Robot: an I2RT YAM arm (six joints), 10 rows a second.
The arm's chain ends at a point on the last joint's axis. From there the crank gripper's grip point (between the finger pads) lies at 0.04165 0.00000 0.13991 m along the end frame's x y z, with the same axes.
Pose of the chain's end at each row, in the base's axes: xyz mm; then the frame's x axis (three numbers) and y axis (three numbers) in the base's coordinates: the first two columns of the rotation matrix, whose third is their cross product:
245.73 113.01 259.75 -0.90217 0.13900 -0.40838 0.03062 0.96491 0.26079
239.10 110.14 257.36 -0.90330 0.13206 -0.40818 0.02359 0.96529 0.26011
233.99 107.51 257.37 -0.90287 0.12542 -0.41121 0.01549 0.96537 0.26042
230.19 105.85 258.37 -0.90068 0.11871 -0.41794 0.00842 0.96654 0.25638
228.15 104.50 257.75 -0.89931 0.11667 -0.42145 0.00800 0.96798 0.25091
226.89 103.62 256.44 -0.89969 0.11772 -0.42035 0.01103 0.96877 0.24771
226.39 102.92 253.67 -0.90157 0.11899 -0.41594 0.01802 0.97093 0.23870
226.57 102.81 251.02 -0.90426 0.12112 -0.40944 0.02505 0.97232 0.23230
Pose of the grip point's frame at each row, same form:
268.36 149.97 120.35 -0.90217 0.13900 -0.40838 0.03062 0.96491 0.26079
261.41 147.17 117.93 -0.90330 0.13206 -0.40818 0.02359 0.96529 0.26011
256.50 144.74 118.03 -0.90287 0.12542 -0.41121 0.01549 0.96537 0.26042
253.45 142.61 119.03 -0.90068 0.11871 -0.41794 0.00842 0.96654 0.25638
251.87 140.46 118.27 -0.89931 0.11667 -0.42145 0.00800 0.96798 0.25091
250.47 139.06 116.81 -0.89969 0.11772 -0.42035 0.01103 0.96877 0.24771
249.32 136.94 113.57 -0.90157 0.11899 -0.41594 0.01802 0.97093 0.23870
248.54 135.81 110.53 -0.90426 0.12112 -0.40944 0.02505 0.97232 0.23230

